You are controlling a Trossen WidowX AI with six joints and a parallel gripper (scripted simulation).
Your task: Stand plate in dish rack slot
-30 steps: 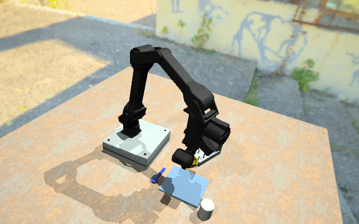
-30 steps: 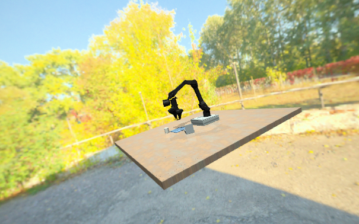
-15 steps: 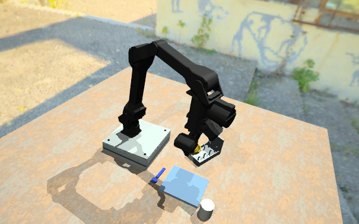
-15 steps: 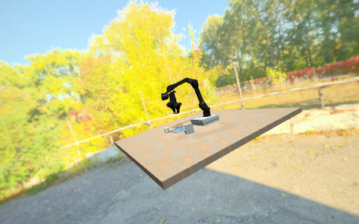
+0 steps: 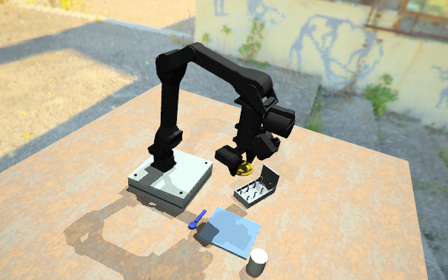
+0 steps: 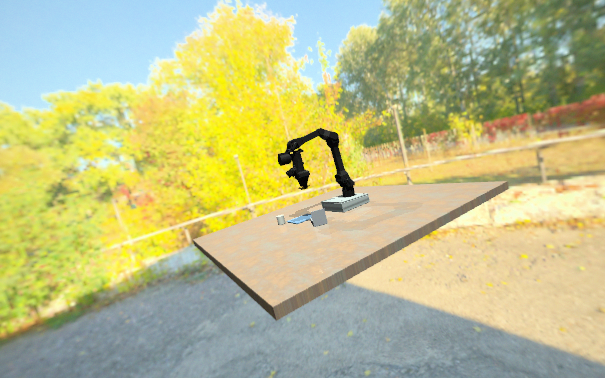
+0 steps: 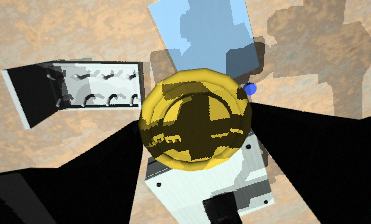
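Now: gripper tip 20 mm short of the grey dish rack, 130 mm to the right of it and 160 mm above it. From my gripper tip the other things lie so: yellow plate 10 mm above; then blue spoon 70 mm behind, 90 mm to the right, 180 mm below; then light blue mat 30 mm ahead, 60 mm to the right, 180 mm below.
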